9 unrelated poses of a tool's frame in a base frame.
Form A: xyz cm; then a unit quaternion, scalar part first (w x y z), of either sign.
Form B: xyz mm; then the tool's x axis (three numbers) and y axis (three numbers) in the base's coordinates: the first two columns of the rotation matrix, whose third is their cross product. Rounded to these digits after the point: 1 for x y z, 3 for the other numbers.
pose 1, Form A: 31.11 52.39 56.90 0.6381 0.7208 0.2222 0.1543
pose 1, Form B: 311.1 523.9 569.0 0.854 0.517 -0.061 0.123 -0.087 0.989
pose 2, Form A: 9.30 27.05 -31.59 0.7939 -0.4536 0.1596 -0.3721
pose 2, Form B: 93.0 270.5 -315.9 0.672 -0.736 0.084 0.446 0.312 -0.839
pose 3, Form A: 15.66 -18.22 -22.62 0.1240 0.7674 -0.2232 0.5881
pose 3, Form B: 156.6 -182.2 -226.2 0.209 -0.197 0.958 -0.488 -0.870 -0.072
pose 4, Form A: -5.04 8.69 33.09 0.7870 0.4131 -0.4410 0.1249
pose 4, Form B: -50.4 86.9 330.9 0.580 -0.168 0.797 -0.561 0.628 0.540
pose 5, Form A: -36.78 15.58 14.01 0.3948 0.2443 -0.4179 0.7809
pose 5, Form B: -367.8 155.8 140.1 -0.569 0.412 0.712 -0.821 -0.339 -0.460
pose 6, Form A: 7.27 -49.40 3.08 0.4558 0.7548 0.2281 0.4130
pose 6, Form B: 72.7 -494.0 30.8 0.555 0.721 0.415 -0.032 -0.480 0.876
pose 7, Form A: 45.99 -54.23 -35.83 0.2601 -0.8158 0.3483 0.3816
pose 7, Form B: 459.9 -542.3 -358.3 0.466 -0.370 -0.804 -0.767 -0.622 -0.159
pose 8, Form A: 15.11 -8.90 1.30 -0.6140 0.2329 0.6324 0.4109
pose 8, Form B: 151.1 -89.0 13.0 -0.138 -0.210 0.968 0.799 0.554 0.234
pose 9, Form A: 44.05 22.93 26.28 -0.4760 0.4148 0.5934 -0.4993
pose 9, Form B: 440.5 229.3 262.8 -0.203 0.968 0.151 0.017 0.157 -0.987
